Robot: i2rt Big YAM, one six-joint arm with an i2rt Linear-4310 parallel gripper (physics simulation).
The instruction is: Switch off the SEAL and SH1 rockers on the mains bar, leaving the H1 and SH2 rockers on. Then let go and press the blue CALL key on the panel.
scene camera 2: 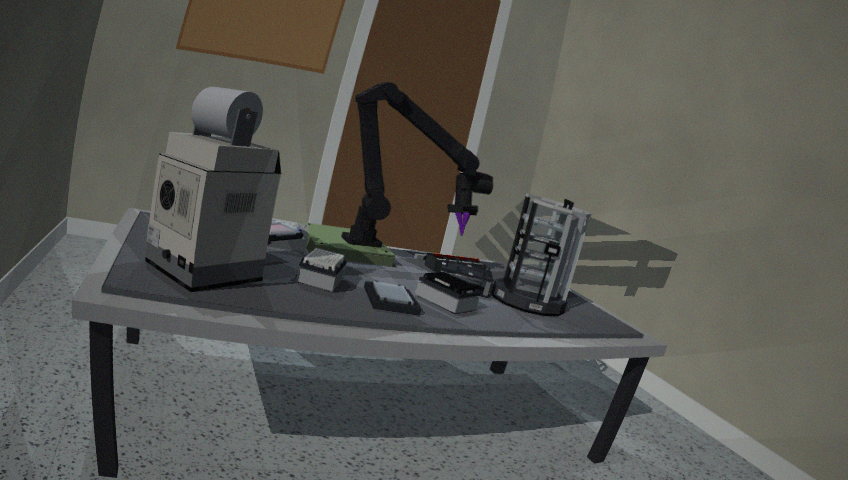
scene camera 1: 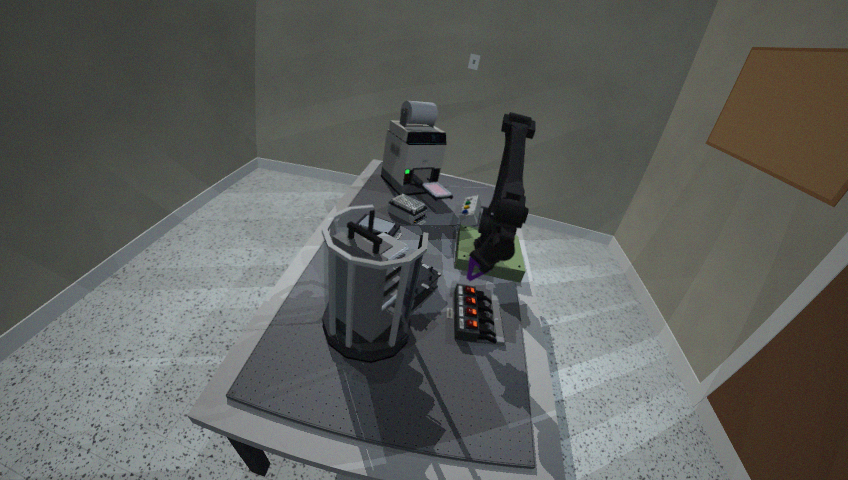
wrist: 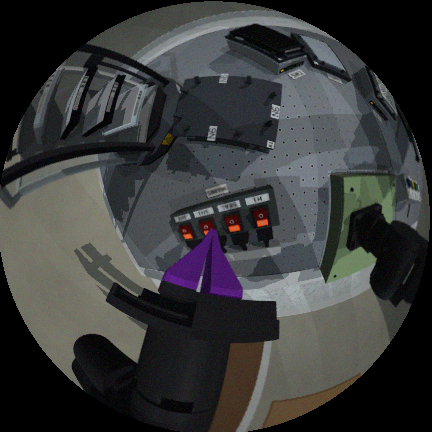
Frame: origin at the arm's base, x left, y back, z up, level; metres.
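Seen in the pictures: gripper, fingertip midpoint: (scene camera 2: 461, 235) (scene camera 1: 468, 279) (wrist: 211, 232); arm's base at its link origin: (scene camera 2: 361, 241) (wrist: 363, 224).
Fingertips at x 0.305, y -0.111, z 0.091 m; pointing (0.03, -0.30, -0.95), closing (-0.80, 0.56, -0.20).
Pixels of each thing's middle, then the offset from my fingertips to it.
- H1 rocker at the middle of its body: (wrist: 261, 217) (scene camera 1: 470, 290) dx -0.051, dy +0.031, dz -0.085 m
- SEAL rocker at the middle of its body: (wrist: 232, 223) (scene camera 1: 470, 300) dx -0.001, dy +0.030, dz -0.085 m
- SH1 rocker at the middle of its body: (wrist: 207, 228) (scene camera 1: 471, 311) dx +0.049, dy +0.030, dz -0.085 m
- SH2 rocker at the middle of its body: (wrist: 186, 232) (scene camera 1: 472, 323) dx +0.099, dy +0.029, dz -0.085 m
- key panel at the middle of its body: (scene camera 2: 273, 232) (scene camera 1: 470, 210) dx -0.627, dy +0.073, dz -0.089 m
- tall plate carousel at the middle of its body: (wrist: 84, 110) (scene camera 1: 369, 281) (scene camera 2: 543, 250) dx +0.133, dy -0.276, dz +0.044 m
- dark N6 platform at the middle of its body: (wrist: 226, 108) (scene camera 2: 465, 275) (scene camera 1: 411, 281) dx -0.056, dy -0.162, dz -0.093 m
- printer-like machine at the middle of its body: (scene camera 2: 215, 181) (scene camera 1: 414, 145) dx -0.888, dy -0.248, dz +0.097 m
The dark mains bar (scene camera 1: 465, 334) (scene camera 2: 455, 263) (wrist: 273, 200) lies on the table with four red rockers. The H1 rocker (scene camera 1: 470, 290) (wrist: 261, 218), SEAL rocker (scene camera 1: 471, 300) (wrist: 232, 223), SH1 rocker (scene camera 1: 471, 311) (wrist: 205, 226) and SH2 rocker (scene camera 1: 471, 324) (wrist: 186, 232) all glow orange at the end towards the plugs. My gripper (scene camera 1: 470, 278) (scene camera 2: 462, 233) (wrist: 211, 232) is shut and empty, its purple tips above the bar; in the wrist view they overlap part of SH1. The key panel (scene camera 1: 470, 204) (wrist: 413, 189) stands beyond the green base, with its blue CALL key (scene camera 1: 464, 211) showing small.
A tall plate carousel (scene camera 1: 365, 297) (scene camera 2: 544, 306) (wrist: 165, 107) stands beside the bar. A dark N6 platform (wrist: 230, 107) lies between them. The green arm base (scene camera 1: 467, 255) (scene camera 2: 324, 237) (wrist: 340, 240) is on the bar's H1 side. A printer-like machine (scene camera 1: 398, 151) (scene camera 2: 238, 220) stands at the table's far end.
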